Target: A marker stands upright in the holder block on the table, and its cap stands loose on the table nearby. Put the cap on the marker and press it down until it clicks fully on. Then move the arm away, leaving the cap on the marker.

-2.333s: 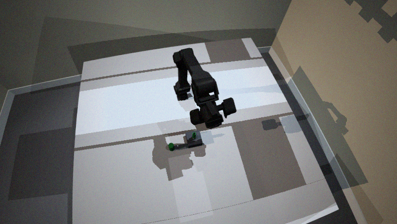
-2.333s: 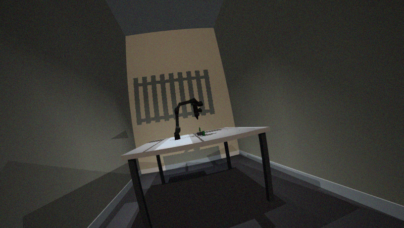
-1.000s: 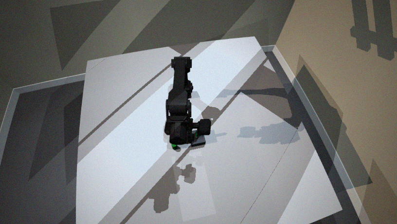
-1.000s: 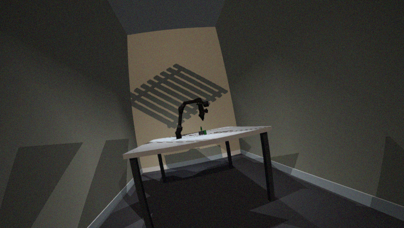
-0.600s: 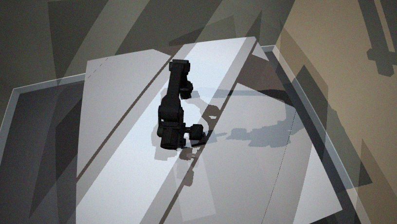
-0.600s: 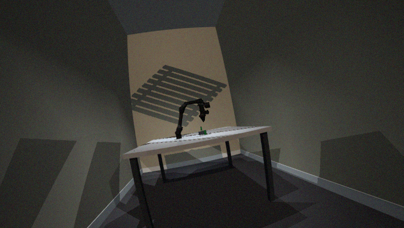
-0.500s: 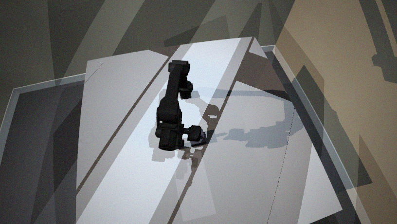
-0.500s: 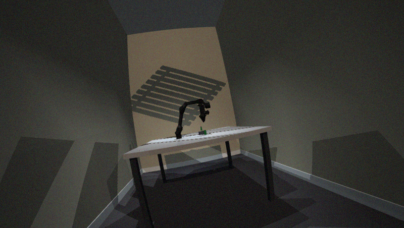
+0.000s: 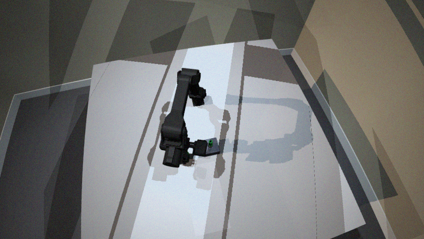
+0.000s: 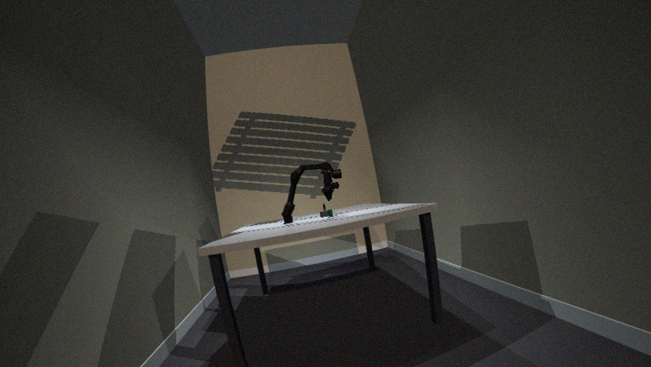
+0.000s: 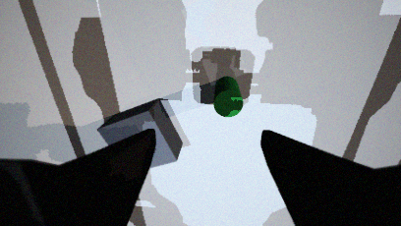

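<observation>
Now: gripper tip 10 mm past the green cap, 10 mm to the left of it and 90 mm above it. Also, from my gripper tip: green marker (30 mm behind, 110 mm to the left, 40 mm below); dark holder block (30 mm behind, 110 mm to the left, 100 mm below).
</observation>
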